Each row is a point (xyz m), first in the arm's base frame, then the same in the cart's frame.
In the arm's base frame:
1: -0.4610 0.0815 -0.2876
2: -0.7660 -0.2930 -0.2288
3: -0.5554 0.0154 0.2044
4: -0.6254 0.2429 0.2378
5: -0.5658 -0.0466 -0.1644
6: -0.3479 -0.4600 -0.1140
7: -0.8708 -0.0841 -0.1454
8: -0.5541 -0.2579 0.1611
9: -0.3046 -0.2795 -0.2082
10: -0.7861 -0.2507 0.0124
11: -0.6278 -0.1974 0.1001
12: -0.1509 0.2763 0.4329
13: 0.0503 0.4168 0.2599
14: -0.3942 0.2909 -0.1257
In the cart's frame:
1: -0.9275 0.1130 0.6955
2: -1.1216 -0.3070 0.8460
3: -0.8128 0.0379 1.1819
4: -0.9002 0.2507 1.2518
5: -0.9546 -0.0295 0.8423
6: -0.6706 -0.3993 0.7831
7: -1.2183 -0.1179 0.9743
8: -0.7843 -0.2317 1.1267
9: -0.6967 -0.2153 0.6895
10: -1.0536 -0.2658 1.0785
11: -0.8846 -0.1853 1.1018
12: -0.3992 0.3664 1.2523
13: -0.3058 0.5368 1.0234
14: -0.8381 0.3327 0.8307

